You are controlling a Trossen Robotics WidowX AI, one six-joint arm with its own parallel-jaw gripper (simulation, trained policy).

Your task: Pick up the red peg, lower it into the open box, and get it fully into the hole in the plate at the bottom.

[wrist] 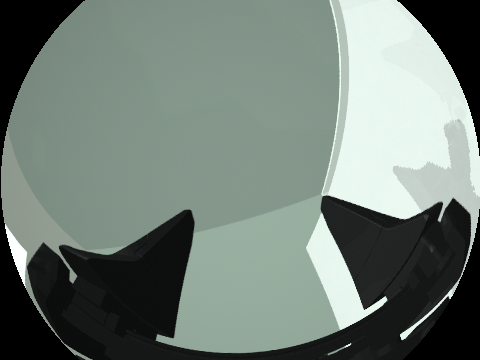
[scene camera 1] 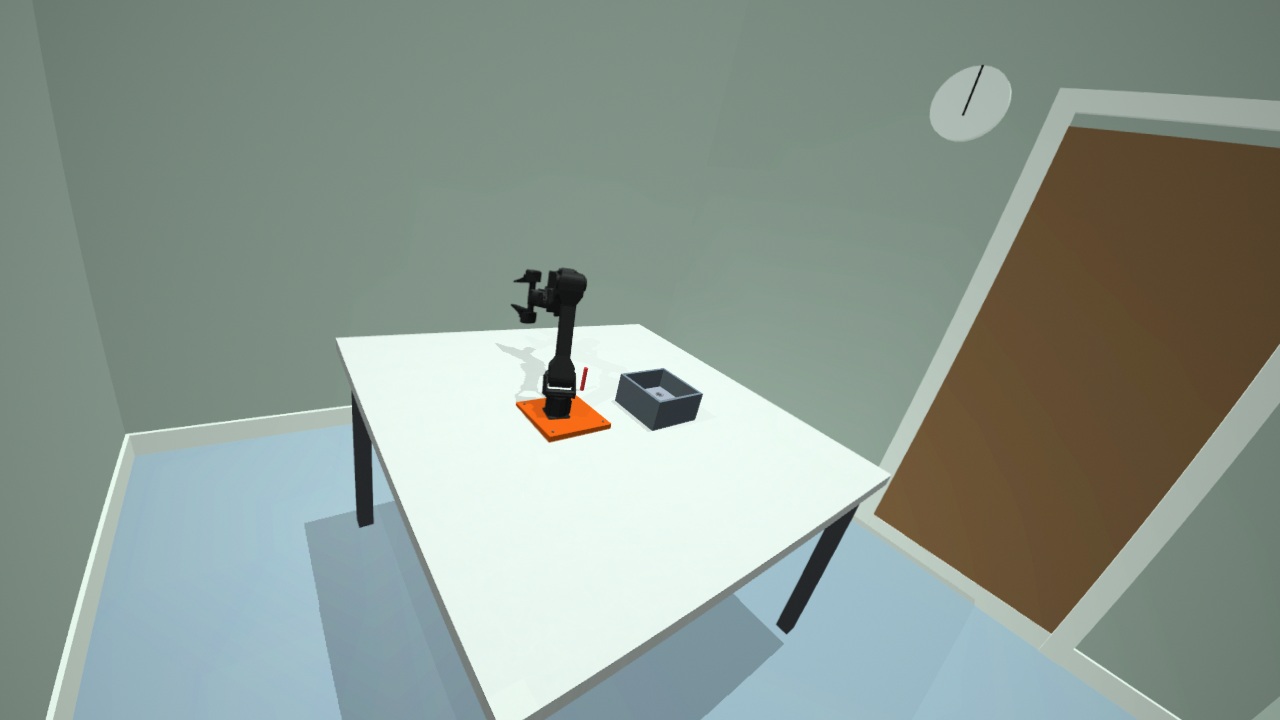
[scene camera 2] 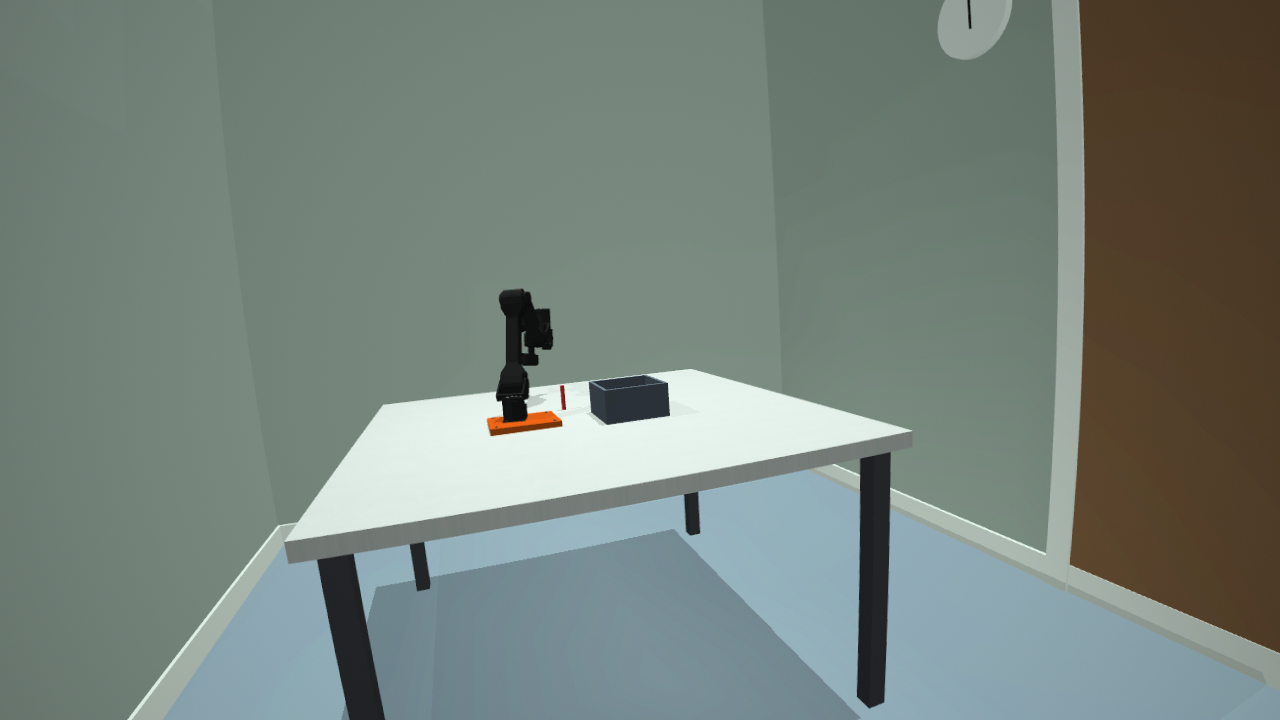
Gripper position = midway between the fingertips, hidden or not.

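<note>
My gripper (scene camera 1: 512,292), (wrist: 259,210), visible.
</note>
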